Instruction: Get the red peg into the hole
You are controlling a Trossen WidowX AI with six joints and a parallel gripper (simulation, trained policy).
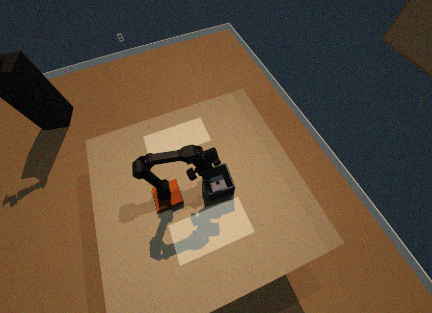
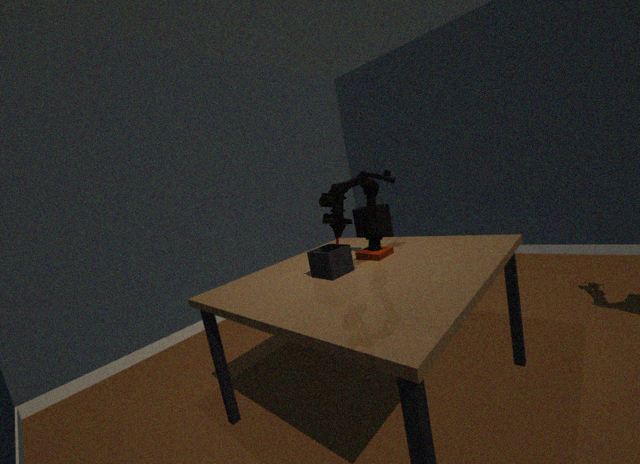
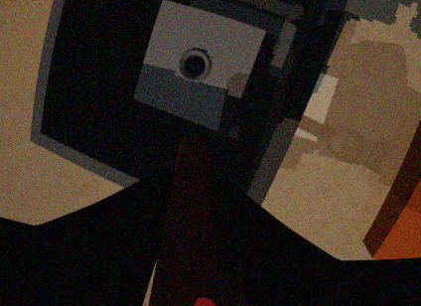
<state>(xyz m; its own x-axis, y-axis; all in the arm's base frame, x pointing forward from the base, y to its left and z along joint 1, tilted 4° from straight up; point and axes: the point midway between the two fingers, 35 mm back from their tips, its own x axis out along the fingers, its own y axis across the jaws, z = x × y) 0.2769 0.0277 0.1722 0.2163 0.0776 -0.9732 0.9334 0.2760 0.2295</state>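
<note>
Now: gripper tip 13 cm above the plate, 5 cm short of it and 3 cm to the left of it. Also, from my gripper tip: red peg (1 cm above).
</note>
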